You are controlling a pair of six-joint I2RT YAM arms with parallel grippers.
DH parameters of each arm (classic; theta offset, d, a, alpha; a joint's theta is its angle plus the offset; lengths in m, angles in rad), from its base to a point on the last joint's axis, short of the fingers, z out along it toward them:
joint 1: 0 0.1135 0.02 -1.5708
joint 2: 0 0 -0.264 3.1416
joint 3: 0.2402 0 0.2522 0
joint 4: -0.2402 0 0.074 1.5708
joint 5: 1.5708 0 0 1.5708
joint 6: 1.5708 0.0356 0 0
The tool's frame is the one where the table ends.
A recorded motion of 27 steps. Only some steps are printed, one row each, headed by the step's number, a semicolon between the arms.
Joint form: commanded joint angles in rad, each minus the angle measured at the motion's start. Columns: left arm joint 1, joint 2, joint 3, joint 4, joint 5, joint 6; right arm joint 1, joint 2, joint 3, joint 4, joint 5, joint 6.
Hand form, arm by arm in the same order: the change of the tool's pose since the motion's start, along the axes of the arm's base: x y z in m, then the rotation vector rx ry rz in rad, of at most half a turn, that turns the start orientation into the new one. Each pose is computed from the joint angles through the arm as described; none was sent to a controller.
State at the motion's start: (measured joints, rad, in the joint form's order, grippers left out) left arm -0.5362 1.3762 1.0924 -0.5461 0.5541 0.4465; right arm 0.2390 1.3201 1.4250 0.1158 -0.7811 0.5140
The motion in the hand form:
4: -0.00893 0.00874 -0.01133 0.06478 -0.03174 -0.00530; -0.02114 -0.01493 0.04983 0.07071 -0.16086 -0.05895
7: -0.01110 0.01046 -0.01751 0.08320 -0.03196 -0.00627; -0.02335 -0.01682 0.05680 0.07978 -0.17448 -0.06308
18: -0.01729 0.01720 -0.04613 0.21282 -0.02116 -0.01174; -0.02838 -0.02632 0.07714 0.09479 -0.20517 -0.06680
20: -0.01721 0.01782 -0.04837 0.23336 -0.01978 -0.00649; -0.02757 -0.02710 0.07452 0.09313 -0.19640 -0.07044
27: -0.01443 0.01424 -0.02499 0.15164 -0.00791 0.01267; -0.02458 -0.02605 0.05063 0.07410 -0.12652 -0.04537
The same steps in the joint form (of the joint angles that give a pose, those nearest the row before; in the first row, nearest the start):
4: 0.0054 -0.0366 -0.0605 -0.0144 -0.0469 0.0644; -0.0325 -0.0201 0.1208 0.0540 0.0356 0.0324
7: 0.0055 -0.0417 -0.0842 -0.0107 -0.0588 0.0768; -0.0377 -0.0170 0.1457 0.0530 0.0369 0.0406
18: 0.0054 -0.0325 -0.1607 -0.0318 -0.1429 0.1496; -0.0728 -0.0005 0.2304 0.0384 0.0125 0.0703
20: 0.0054 -0.0284 -0.1628 -0.0386 -0.1605 0.1547; -0.0764 -0.0039 0.2192 0.0376 0.0126 0.0710
27: 0.0054 -0.0414 -0.0957 -0.0595 -0.1090 0.0904; -0.0770 -0.0361 0.1164 0.0415 -0.0151 0.0778

